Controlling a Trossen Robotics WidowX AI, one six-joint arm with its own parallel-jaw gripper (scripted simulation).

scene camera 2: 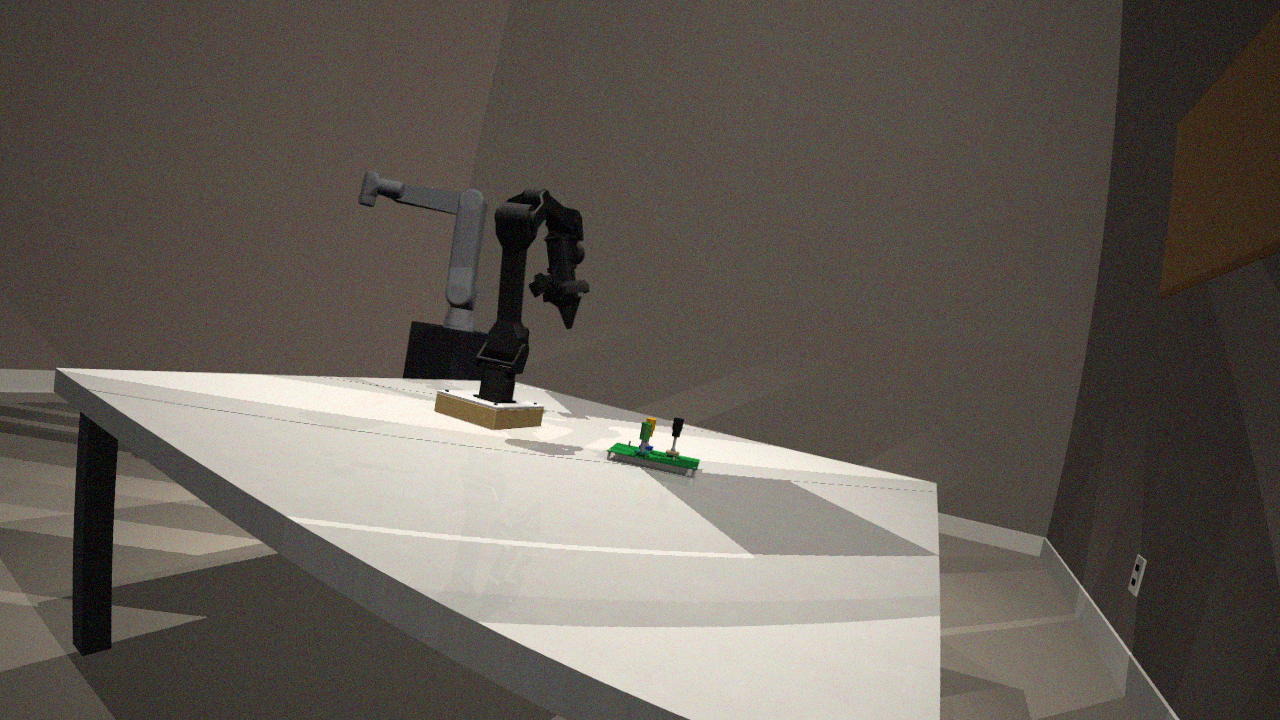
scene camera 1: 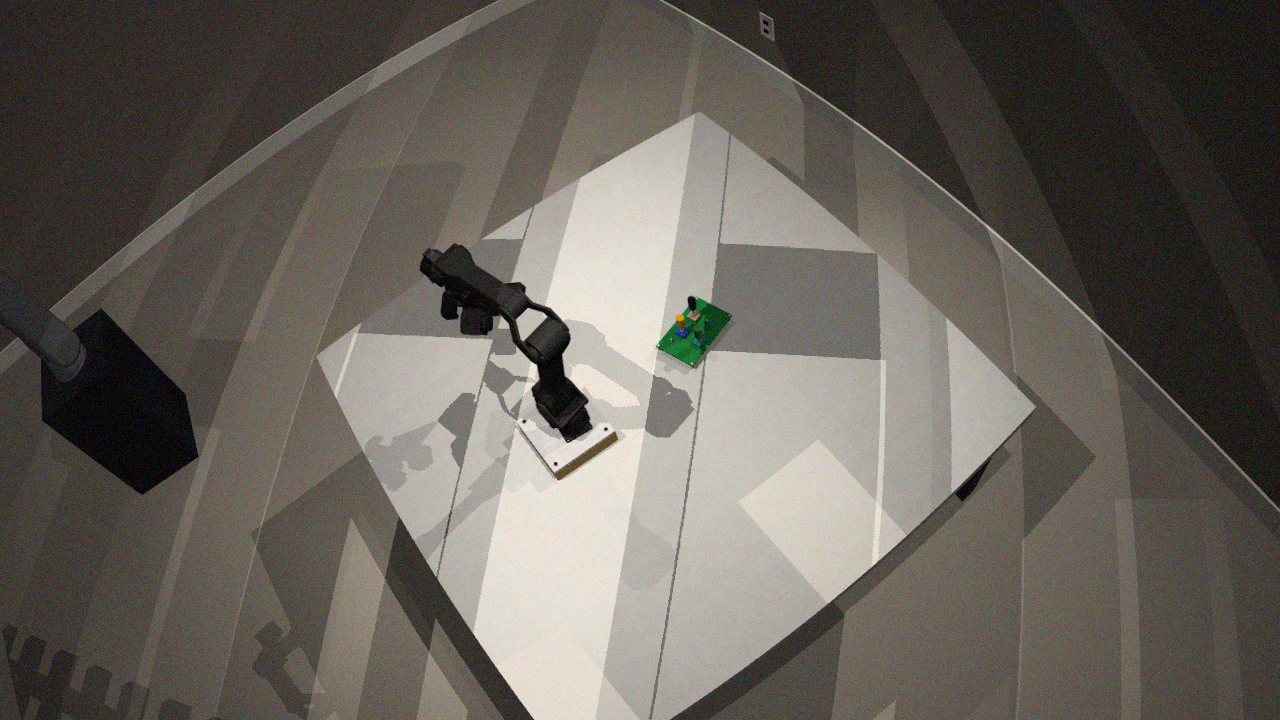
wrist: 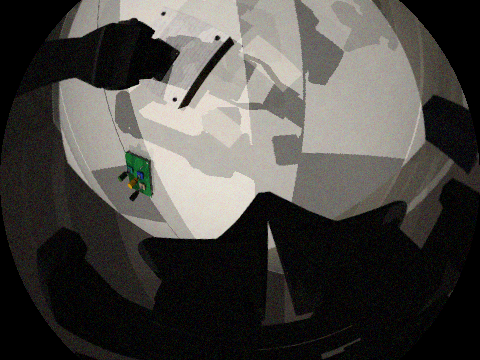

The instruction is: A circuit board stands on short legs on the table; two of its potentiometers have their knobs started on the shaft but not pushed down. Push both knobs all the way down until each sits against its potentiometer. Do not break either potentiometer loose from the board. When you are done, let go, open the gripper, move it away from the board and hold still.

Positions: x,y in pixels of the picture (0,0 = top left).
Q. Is my gripper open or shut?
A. Shut.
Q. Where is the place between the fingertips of my gripper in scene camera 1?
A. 498,313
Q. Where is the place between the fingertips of my gripper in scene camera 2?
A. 569,328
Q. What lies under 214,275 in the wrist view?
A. My gripper.
